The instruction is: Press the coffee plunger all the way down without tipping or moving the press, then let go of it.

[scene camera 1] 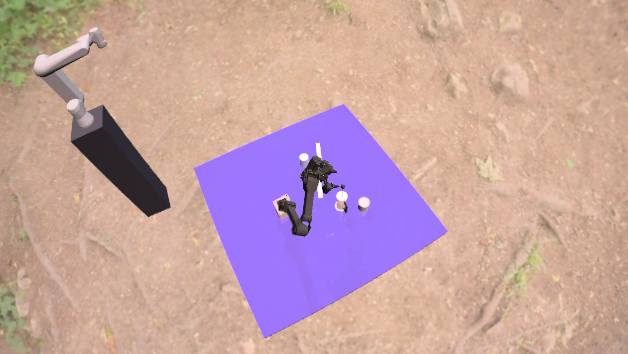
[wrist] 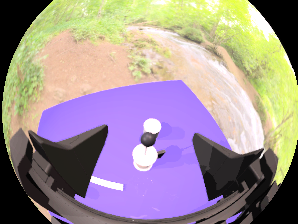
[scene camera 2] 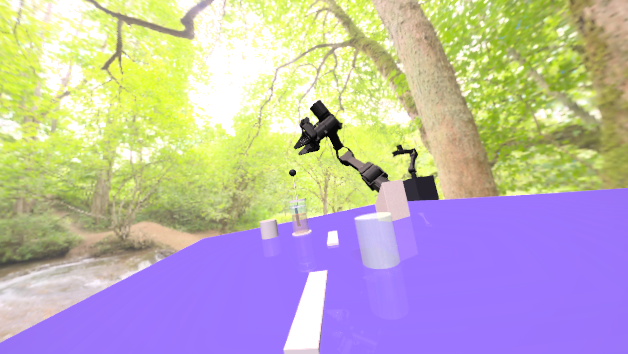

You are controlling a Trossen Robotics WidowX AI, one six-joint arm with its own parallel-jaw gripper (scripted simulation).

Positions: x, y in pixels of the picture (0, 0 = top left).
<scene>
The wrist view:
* my gripper: 152, 134
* coffee press: 144, 155
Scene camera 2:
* my gripper: 296, 151
</scene>
